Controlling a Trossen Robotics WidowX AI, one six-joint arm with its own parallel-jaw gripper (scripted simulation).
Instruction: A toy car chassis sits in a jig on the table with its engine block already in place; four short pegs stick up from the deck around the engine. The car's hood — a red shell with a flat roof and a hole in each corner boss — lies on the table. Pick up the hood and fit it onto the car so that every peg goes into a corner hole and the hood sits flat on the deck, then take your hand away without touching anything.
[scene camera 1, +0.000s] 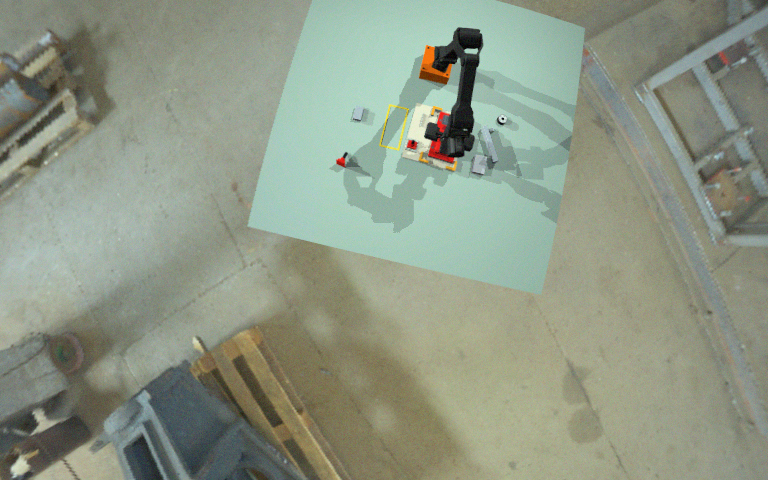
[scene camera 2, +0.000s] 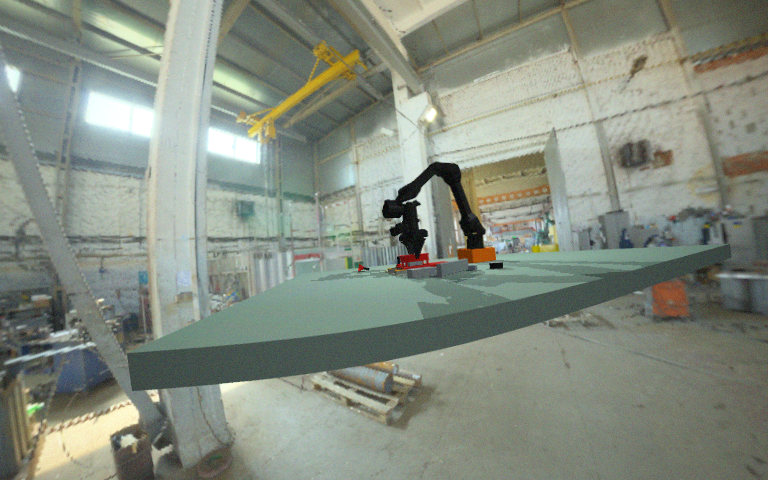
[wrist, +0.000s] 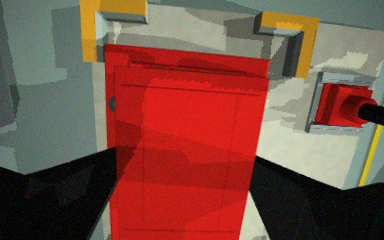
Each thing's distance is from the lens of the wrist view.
my gripper (wrist: 185, 157): 12 cm
red hood (wrist: 186, 141): 9 cm
cream jig (wrist: 303, 54): 16 cm
The marked spots on the cream jig and the red hood are 11 cm apart.
